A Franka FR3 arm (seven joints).
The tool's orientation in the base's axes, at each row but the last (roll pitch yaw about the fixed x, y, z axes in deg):
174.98 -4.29 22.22
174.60 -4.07 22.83
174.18 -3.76 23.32
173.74 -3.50 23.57
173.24 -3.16 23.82
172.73 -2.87 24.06
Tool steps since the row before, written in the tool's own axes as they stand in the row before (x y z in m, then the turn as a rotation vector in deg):
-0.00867 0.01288 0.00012 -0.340 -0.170 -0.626
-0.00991 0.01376 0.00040 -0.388 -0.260 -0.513
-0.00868 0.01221 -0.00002 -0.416 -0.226 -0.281
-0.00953 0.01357 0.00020 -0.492 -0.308 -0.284
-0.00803 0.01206 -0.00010 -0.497 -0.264 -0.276
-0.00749 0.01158 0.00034 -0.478 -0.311 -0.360
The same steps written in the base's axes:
-0.00322 -0.01519 0.00036 -0.441 0.062 0.582
-0.00384 -0.01652 0.00019 -0.508 0.120 0.457
-0.00322 -0.01461 0.00069 -0.497 0.062 0.229
-0.00339 -0.01622 0.00070 -0.599 0.107 0.218
-0.00258 -0.01422 0.00107 -0.585 0.064 0.215
-0.00218 -0.01360 0.00075 -0.595 0.122 0.293

